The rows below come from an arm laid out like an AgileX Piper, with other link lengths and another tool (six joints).
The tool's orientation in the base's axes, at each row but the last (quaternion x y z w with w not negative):
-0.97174 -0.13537 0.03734 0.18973
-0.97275 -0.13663 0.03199 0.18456
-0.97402 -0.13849 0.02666 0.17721
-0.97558 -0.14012 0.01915 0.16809
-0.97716 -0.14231 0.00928 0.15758
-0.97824 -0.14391 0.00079 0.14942
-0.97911 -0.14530 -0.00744 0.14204
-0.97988 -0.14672 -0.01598 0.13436
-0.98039 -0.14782 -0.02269 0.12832
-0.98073 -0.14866 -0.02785 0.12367
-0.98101 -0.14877 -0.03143 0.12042
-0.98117 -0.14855 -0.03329 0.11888
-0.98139 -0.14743 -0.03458 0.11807
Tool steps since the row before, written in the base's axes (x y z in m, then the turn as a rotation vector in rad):
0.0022 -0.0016 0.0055 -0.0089 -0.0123 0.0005
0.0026 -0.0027 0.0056 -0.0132 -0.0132 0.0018
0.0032 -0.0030 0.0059 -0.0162 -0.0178 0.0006
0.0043 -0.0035 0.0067 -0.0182 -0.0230 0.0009
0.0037 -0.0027 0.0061 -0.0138 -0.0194 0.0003
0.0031 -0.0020 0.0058 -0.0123 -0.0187 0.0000
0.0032 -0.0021 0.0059 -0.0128 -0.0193 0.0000
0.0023 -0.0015 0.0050 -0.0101 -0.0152 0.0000
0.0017 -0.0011 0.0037 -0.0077 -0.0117 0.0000
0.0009 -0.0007 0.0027 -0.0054 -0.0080 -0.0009
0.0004 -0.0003 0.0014 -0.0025 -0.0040 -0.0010
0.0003 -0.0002 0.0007 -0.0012 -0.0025 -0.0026
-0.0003 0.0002 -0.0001 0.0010 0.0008 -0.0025
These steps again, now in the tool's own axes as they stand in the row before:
0.0016 -0.0001 -0.0059 -0.0120 0.0086 -0.0038
0.0017 0.0010 -0.0064 -0.0164 0.0078 -0.0048
0.0022 0.0014 -0.0069 -0.0205 0.0116 -0.0049
0.0032 0.0021 -0.0078 -0.0239 0.0156 -0.0067
0.0030 0.0016 -0.0069 -0.0187 0.0138 -0.0053
0.0026 0.0010 -0.0063 -0.0171 0.0136 -0.0049
0.0028 0.0012 -0.0063 -0.0177 0.0140 -0.0051
0.0021 0.0008 -0.0052 -0.0140 0.0110 -0.0040
0.0016 0.0006 -0.0038 -0.0107 0.0085 -0.0031
0.0009 0.0003 -0.0028 -0.0075 0.0060 -0.0012
0.0004 0.0001 -0.0014 -0.0036 0.0032 -0.0001
0.0003 0.0001 -0.0007 -0.0021 0.0025 0.0019
-0.0002 -0.0003 0.0001 0.0009 0.0001 0.0027

